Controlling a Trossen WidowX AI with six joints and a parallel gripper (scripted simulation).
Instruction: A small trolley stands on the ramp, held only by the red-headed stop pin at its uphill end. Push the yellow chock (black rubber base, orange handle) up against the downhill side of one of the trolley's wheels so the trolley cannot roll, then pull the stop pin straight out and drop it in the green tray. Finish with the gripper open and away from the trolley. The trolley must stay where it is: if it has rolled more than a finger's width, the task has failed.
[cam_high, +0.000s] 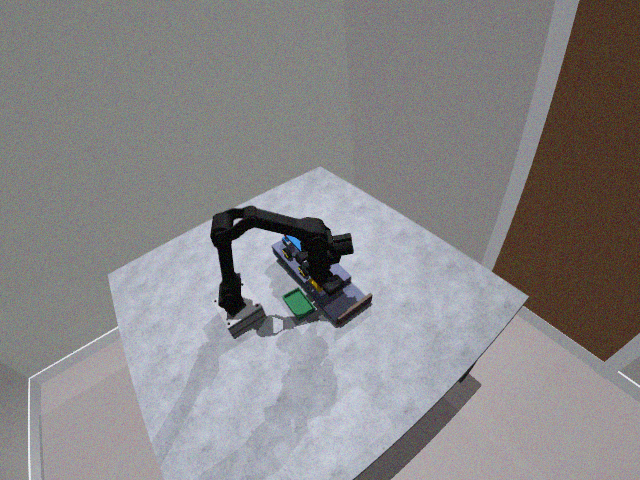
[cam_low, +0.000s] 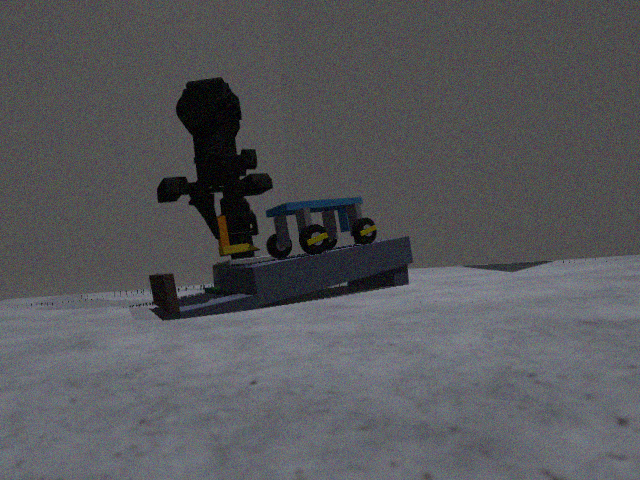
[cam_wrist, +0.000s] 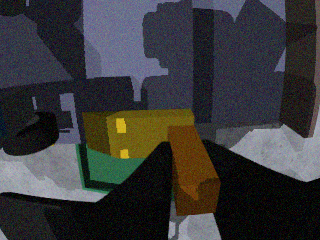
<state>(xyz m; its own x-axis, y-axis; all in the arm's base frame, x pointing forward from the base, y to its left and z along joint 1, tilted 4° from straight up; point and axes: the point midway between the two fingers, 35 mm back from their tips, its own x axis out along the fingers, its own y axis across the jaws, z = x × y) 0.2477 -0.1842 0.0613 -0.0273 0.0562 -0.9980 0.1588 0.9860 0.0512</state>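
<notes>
Right now my gripper tip is 25 cm to the right of the red-headed stop pin, 8 cm short of it and 2 cm below it. Round my gripper tip: green tray (11 cm below, 6 cm to the left, 6 cm behind); brown end stop (12 cm to the right, 7 cm below, 4 cm ahead); yellow chock (2 cm to the left, 1 cm below).
</notes>
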